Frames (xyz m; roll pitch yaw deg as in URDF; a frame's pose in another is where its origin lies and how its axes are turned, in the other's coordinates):
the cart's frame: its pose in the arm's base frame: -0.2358 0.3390 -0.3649 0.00 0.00 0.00
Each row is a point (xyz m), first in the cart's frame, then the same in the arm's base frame.
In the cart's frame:
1: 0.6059 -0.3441 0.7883
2: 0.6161 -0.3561 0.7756
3: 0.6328 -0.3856 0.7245
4: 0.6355 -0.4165 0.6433
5: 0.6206 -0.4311 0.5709
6: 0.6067 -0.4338 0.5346
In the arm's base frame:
1: 0.3701 -0.0051 0.4234
2: 0.3803 -0.0171 0.4107
3: 0.3970 -0.0466 0.3596
4: 0.3997 -0.0775 0.2784
5: 0.3848 -0.0921 0.2060
6: 0.3709 -0.0948 0.1697

